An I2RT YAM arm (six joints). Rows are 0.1 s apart.
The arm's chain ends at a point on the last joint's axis. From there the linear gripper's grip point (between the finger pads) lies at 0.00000 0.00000 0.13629 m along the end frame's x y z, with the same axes.
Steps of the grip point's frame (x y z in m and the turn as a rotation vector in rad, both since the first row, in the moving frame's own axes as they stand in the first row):
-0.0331, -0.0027, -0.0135, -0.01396, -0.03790, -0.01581
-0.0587, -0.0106, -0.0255, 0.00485, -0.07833, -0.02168
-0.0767, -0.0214, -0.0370, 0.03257, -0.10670, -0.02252
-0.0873, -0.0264, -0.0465, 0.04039, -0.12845, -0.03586
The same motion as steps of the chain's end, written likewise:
-0.0280, -0.0046, -0.0134, -0.01396, -0.03790, -0.01581
-0.0480, -0.0101, -0.0251, 0.00485, -0.07833, -0.02168
-0.0621, -0.0171, -0.0362, 0.03257, -0.10670, -0.02252
-0.0698, -0.0212, -0.0453, 0.04039, -0.12845, -0.03586

